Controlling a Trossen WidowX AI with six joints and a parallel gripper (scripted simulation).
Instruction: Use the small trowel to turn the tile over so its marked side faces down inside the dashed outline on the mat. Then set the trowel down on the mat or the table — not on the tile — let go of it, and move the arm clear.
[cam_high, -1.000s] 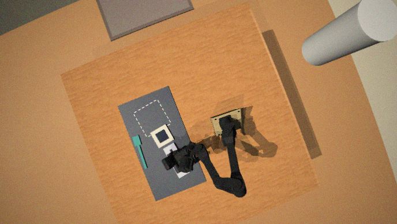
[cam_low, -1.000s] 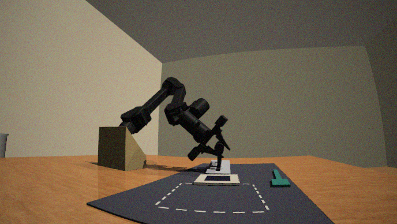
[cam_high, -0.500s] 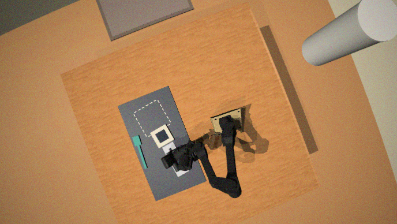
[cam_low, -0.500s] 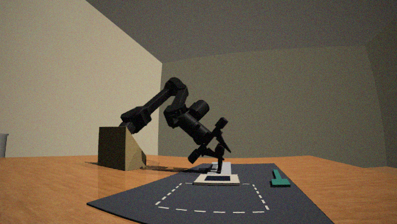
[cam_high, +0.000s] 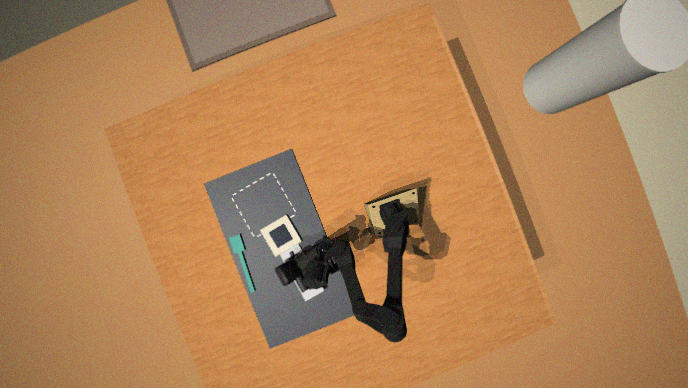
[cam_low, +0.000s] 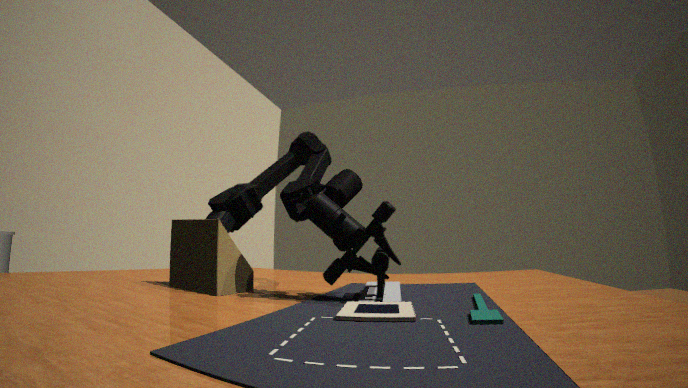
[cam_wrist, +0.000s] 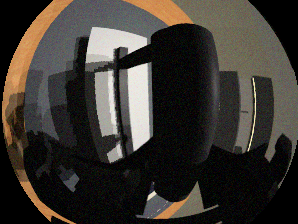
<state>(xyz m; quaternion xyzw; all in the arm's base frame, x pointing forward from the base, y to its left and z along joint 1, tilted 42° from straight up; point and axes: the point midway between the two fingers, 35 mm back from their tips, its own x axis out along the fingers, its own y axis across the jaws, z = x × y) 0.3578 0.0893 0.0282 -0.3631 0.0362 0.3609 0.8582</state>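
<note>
Now: the dark grey mat 2 cm ahead of my gripper tip, 7 cm to the right of it and 8 cm below it. Also, from my gripper tip: square tile (12 cm to the right, 5 cm below); then teal t-shaped trowel (16 cm ahead, 9 cm to the right, 5 cm below).
</note>
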